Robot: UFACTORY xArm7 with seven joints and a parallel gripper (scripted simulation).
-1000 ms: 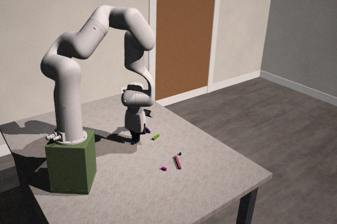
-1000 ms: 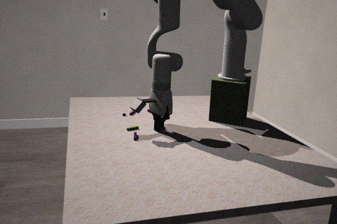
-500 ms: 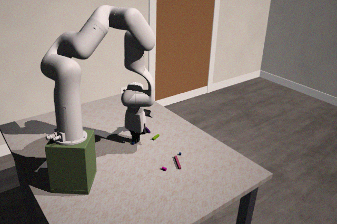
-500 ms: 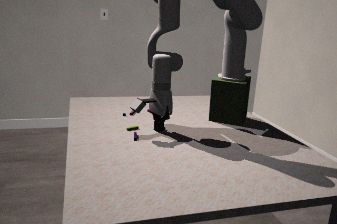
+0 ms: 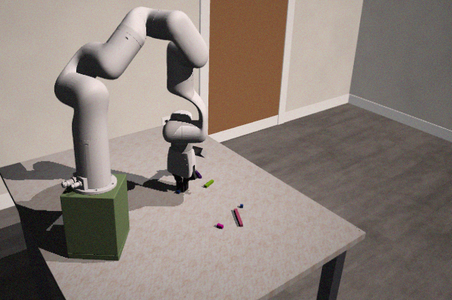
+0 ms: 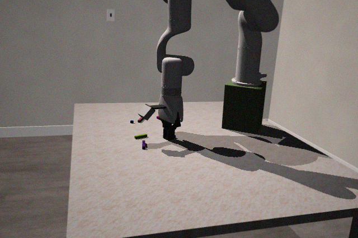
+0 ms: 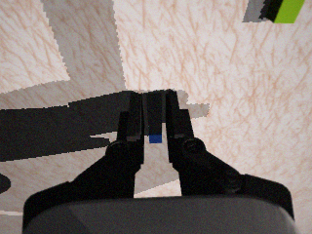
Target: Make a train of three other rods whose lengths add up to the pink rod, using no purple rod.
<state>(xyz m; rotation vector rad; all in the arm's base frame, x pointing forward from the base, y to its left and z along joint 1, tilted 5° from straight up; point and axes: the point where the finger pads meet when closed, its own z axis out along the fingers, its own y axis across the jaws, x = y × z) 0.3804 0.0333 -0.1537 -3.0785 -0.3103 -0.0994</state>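
My hand is 20 mm above the grey rod. Also, from my hand: lime rod 90 mm ahead, 50 mm to the right, 20 mm below; then purple rod 120 mm ahead, 40 mm to the left, 20 mm below; then magenta rod 70 mm behind, 250 mm to the right, 20 mm below.
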